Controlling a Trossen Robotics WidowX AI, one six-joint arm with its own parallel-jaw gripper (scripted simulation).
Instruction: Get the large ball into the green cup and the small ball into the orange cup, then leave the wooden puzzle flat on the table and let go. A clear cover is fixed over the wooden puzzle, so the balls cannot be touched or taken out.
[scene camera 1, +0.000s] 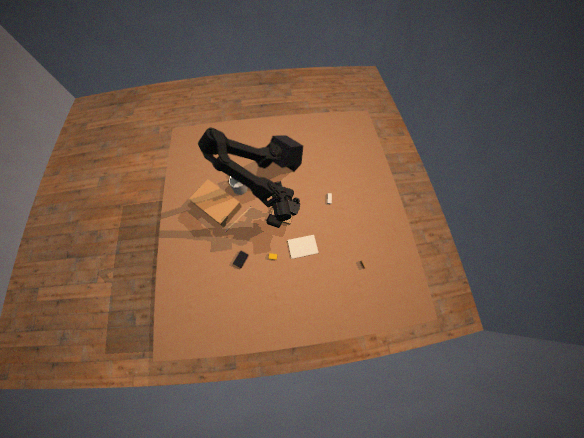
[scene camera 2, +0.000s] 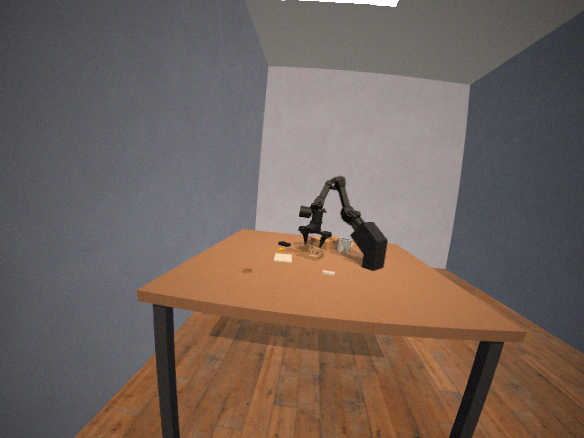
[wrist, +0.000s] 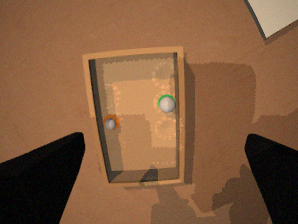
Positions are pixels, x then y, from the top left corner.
Labels:
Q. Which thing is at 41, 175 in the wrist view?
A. The gripper.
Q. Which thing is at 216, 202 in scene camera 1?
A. A cardboard box.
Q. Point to a wooden puzzle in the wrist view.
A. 137, 103

